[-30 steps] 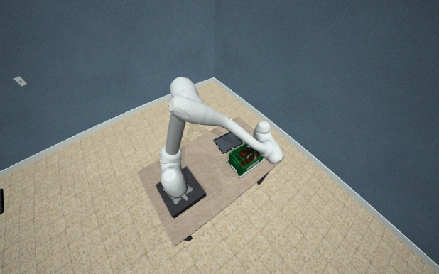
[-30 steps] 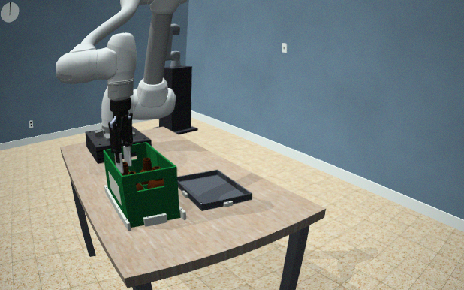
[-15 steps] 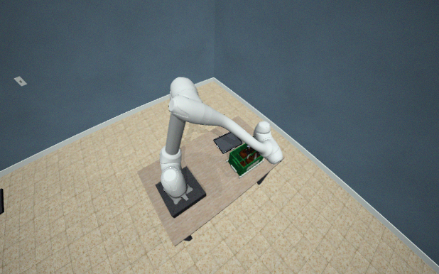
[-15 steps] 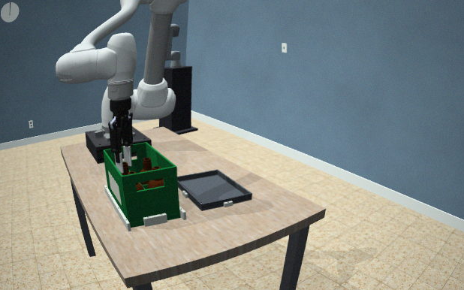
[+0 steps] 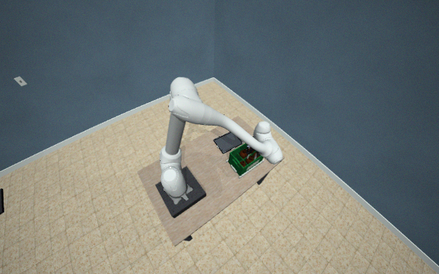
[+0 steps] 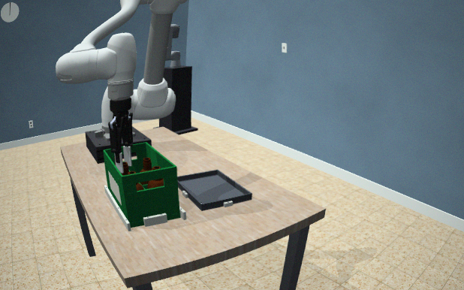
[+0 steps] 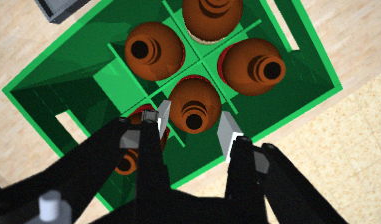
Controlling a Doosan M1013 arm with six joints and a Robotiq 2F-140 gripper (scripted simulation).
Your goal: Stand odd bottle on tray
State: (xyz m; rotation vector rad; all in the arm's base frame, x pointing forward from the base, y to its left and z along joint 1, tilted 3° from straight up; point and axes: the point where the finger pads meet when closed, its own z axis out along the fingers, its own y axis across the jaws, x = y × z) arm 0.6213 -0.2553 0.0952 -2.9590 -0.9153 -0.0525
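Now: the green crate 90 mm below my hand, 40 mm to the left of it and 10 mm ahead of it. Also, from my hand: dark tray (320 mm to the left, 160 mm below, 60 mm ahead); brown bottle (100 mm ahead, 90 mm below, 70 mm to the left).
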